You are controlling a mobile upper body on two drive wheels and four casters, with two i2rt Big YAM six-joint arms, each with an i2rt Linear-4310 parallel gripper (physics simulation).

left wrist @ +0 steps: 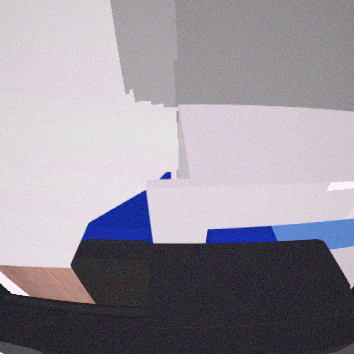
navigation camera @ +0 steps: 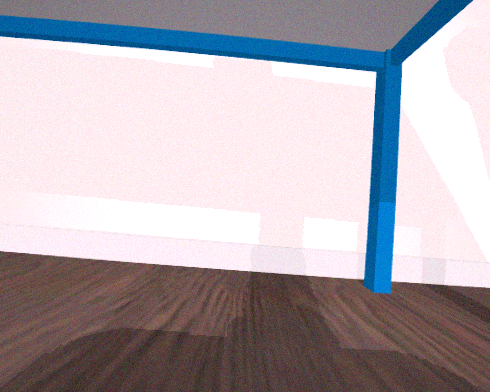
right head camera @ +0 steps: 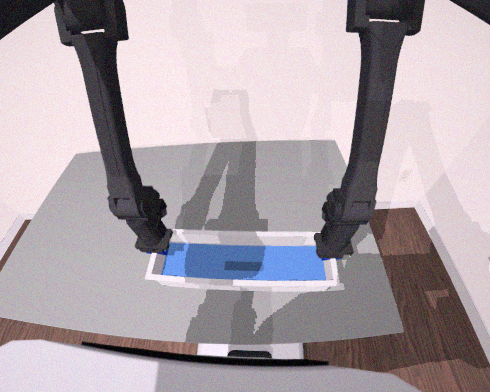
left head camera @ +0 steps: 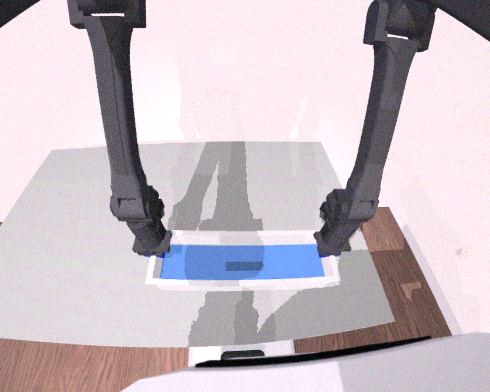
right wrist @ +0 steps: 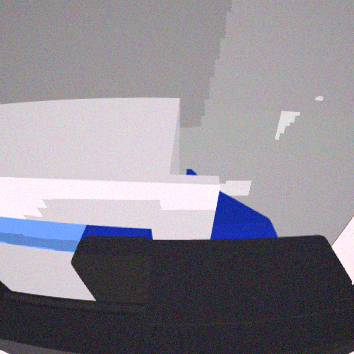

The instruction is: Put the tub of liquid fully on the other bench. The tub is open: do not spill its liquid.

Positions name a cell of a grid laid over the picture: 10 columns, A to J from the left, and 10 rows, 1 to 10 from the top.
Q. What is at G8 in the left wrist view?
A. My left gripper.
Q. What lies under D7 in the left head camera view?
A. My left gripper.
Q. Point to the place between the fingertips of my right gripper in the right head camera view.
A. G7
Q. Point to a white tub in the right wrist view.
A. C5
